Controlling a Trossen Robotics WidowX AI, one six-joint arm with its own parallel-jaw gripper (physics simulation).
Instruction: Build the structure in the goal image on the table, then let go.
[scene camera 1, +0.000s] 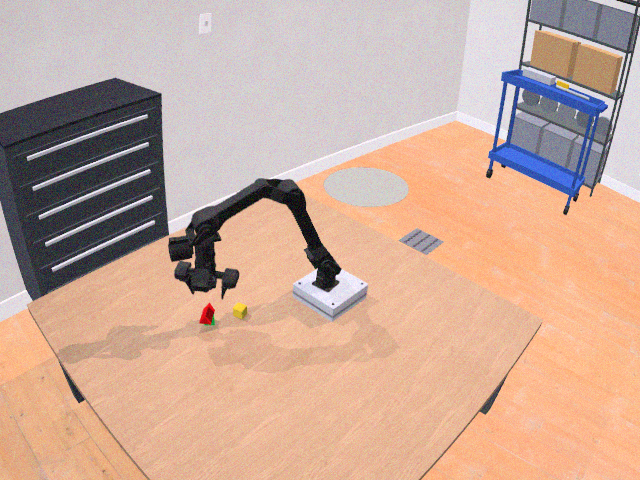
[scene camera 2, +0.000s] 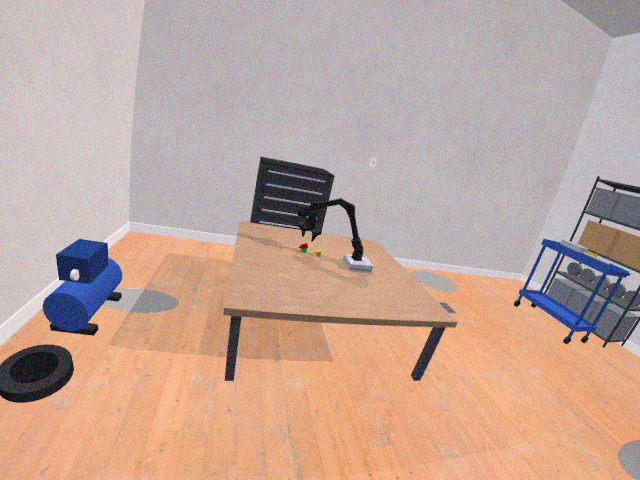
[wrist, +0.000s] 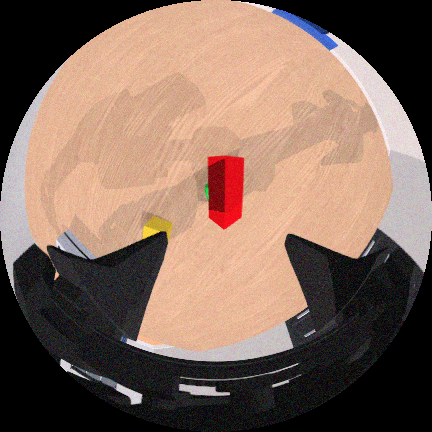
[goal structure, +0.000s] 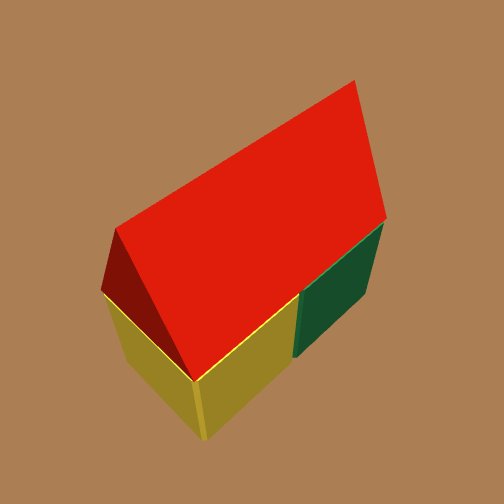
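Note:
A red triangular prism sits on top of a green block, which is mostly hidden beneath it. In the wrist view the prism shows a bright face and a dark face meeting along a ridge. A yellow cube stands apart on the table, on the robot base's side of the other two. My gripper is open and empty, pointing down above the red prism without touching it.
The arm's white base stands on the table beyond the yellow cube. A dark drawer cabinet stands behind the table. A blue cart is on the floor at the right.

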